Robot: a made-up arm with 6 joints.
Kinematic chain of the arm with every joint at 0, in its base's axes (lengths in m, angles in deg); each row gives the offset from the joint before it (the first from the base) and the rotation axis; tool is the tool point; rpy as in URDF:
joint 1: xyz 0 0 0.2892 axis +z
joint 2: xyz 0 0 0 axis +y
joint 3: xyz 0.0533 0 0.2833 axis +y
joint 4: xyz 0.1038 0 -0.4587 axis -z
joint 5: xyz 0 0 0 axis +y
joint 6: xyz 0.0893 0 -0.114 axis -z
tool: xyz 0 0 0 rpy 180 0 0
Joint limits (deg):
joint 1: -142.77..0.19
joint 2: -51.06..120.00
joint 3: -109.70..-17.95
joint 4: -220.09..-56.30
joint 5: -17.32..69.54
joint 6: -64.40..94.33
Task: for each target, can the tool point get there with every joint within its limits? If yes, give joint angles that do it. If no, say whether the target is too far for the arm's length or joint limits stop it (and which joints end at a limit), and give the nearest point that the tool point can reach.
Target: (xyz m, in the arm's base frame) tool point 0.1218 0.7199 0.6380
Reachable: no: joint limits stop it (at a limit: joint 2, joint 3) | nearest point 0.0579 0.3425 0.2042 | short by 0.578 m
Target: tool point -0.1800 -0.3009 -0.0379
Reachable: yes | joints -125.83 25.31 -38.86 -153.30 10.43 76.01
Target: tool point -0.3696 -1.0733 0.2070
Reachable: no: too far | nearest point -0.2742 -0.7964 0.2282 | short by 0.294 m
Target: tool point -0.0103 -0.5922 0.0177
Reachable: yes | joints -86.64 35.59 -64.00 -100.74 56.49 -24.42
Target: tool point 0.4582 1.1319 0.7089
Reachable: no: too far | nearest point 0.1403 0.3466 0.1730 | short by 1.002 m
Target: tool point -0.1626 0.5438 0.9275
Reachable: no: joint limits stop it (at a limit: joint 2, joint 3, joint 4, joint 5) | nearest point -0.0561 0.1878 1.0754 | short by 0.400 m
